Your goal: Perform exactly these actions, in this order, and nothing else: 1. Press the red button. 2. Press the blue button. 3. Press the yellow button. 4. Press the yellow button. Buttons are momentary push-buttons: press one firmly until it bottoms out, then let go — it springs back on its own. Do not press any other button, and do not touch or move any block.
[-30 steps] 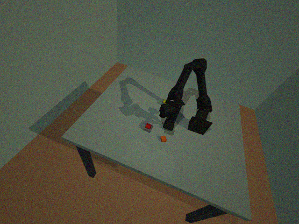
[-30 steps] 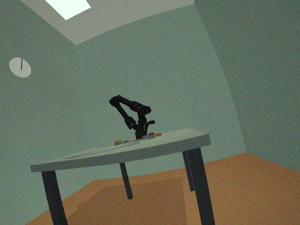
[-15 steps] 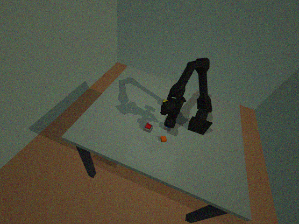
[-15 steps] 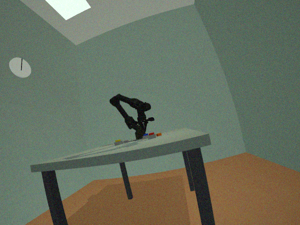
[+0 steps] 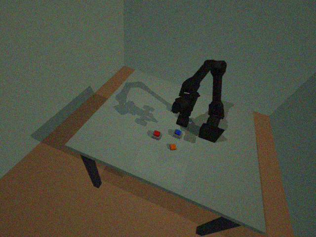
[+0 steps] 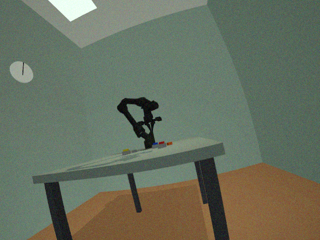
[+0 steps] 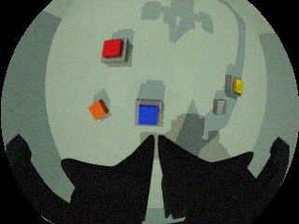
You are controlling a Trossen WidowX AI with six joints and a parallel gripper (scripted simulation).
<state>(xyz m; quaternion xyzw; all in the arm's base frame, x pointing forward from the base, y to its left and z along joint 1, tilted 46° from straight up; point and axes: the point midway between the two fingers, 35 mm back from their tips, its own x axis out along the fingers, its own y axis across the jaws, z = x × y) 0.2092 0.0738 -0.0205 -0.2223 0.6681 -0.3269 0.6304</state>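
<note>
The yellow button lies 210 mm to the right of my gripper tip, 90 mm below it and 50 mm ahead of it. The rest, counted from my gripper tip: blue button (90 mm below, 10 mm to the left); red button (130 mm ahead, 90 mm below, 60 mm to the left); orange block (110 mm to the left, 110 mm below, 10 mm ahead).
</note>
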